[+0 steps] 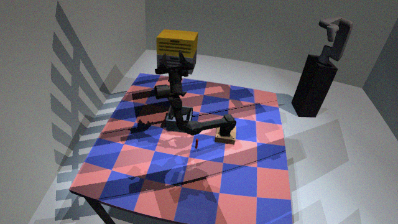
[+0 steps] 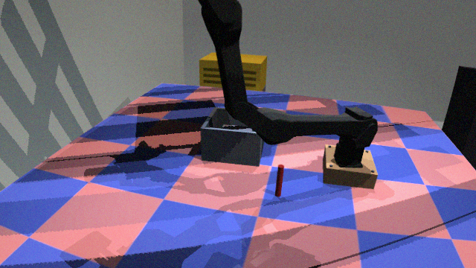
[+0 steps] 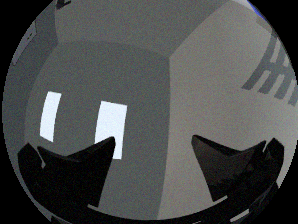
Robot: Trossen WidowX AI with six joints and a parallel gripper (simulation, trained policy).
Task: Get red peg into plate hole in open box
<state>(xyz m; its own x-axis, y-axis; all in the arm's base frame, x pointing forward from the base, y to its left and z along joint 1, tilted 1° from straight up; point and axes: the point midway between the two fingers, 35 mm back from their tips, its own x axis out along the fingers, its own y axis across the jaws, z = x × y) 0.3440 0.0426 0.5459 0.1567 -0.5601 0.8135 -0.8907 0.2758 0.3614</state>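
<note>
The red peg is 580 mm below my gripper tip, 150 mm behind it and 70 mm to the left of it. From my gripper tip the other things lie so: pale plate (580 mm below, 140 mm to the right, 40 mm behind); then grey box (600 mm below, 140 mm to the right, 40 mm behind).
</note>
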